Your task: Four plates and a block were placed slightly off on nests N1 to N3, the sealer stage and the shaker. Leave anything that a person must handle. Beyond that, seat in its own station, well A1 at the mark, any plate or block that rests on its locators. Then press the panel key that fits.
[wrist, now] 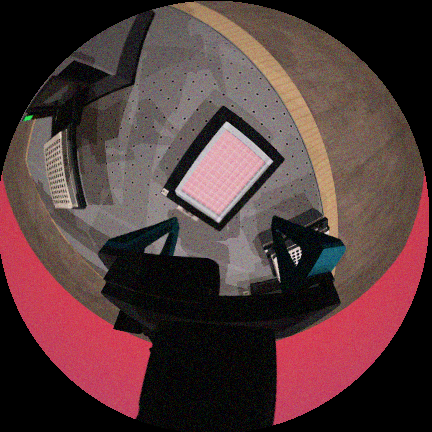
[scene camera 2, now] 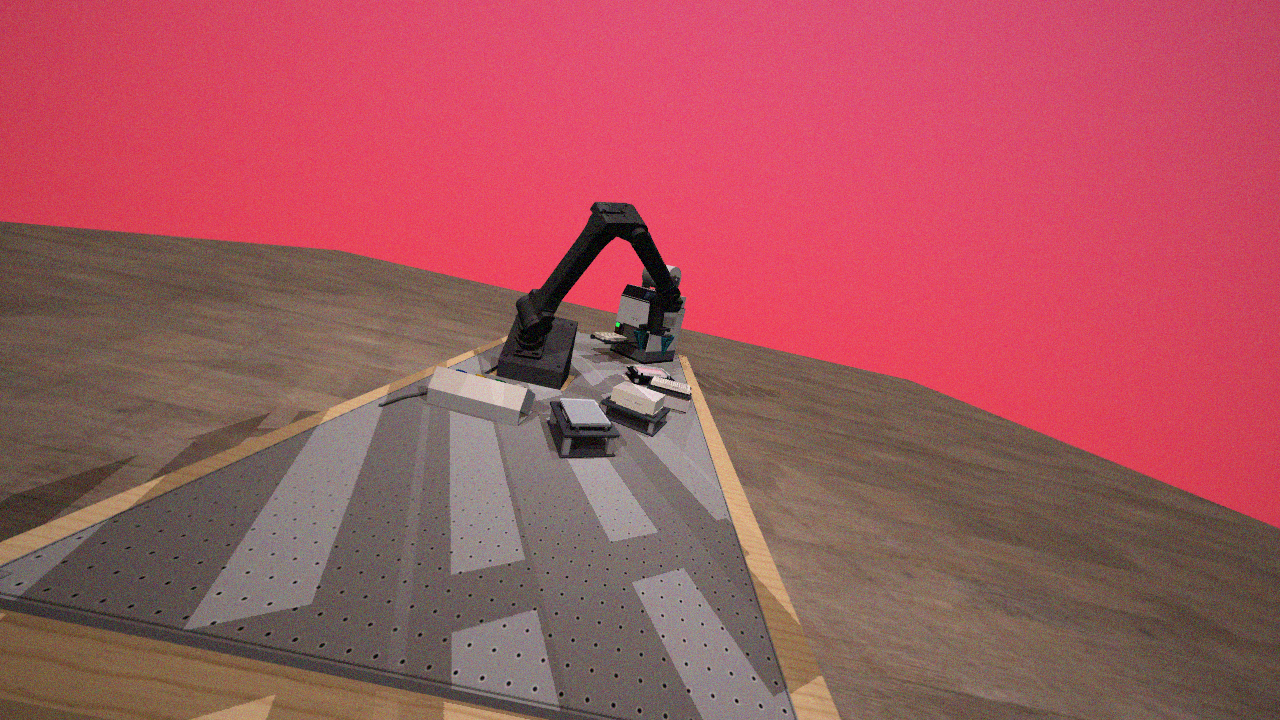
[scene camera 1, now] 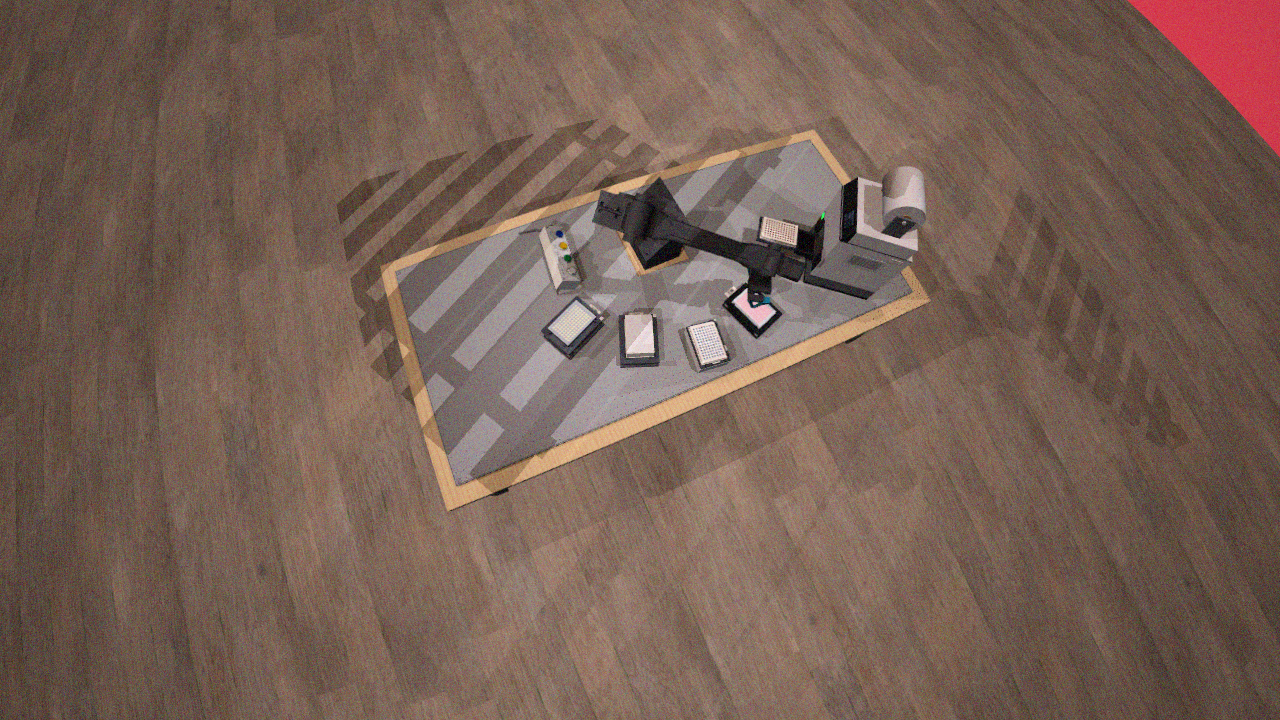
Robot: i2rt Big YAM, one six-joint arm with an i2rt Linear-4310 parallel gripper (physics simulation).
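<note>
My gripper (scene camera 1: 759, 296) (scene camera 2: 656, 343) (wrist: 224, 221) is open and empty, above the near side of the pink-welled plate (scene camera 1: 754, 308) (wrist: 222, 170). That plate lies on a black nest (wrist: 200, 141). A white plate (scene camera 1: 708, 342) (wrist: 297, 254) rests on the neighbouring station, partly behind a finger in the wrist view. A pale block-like item (scene camera 1: 639, 333) (scene camera 2: 637, 398) sits on a dark stand, and a pale plate (scene camera 1: 573, 321) (scene camera 2: 584, 412) on another. A beige plate (scene camera 1: 778, 231) (wrist: 56, 170) is on the sealer stage. Exact seating and A1 corners are too small to tell.
The grey-white sealer (scene camera 1: 859, 241) with a roll (scene camera 1: 904, 193) stands beyond the beige plate and shows a green light (wrist: 28, 118). The key panel (scene camera 1: 561, 268) (scene camera 2: 474, 394) has blue, yellow and green keys and stands left of the arm base (scene camera 2: 539, 353). Wooden edging (scene camera 1: 626, 429) borders the table.
</note>
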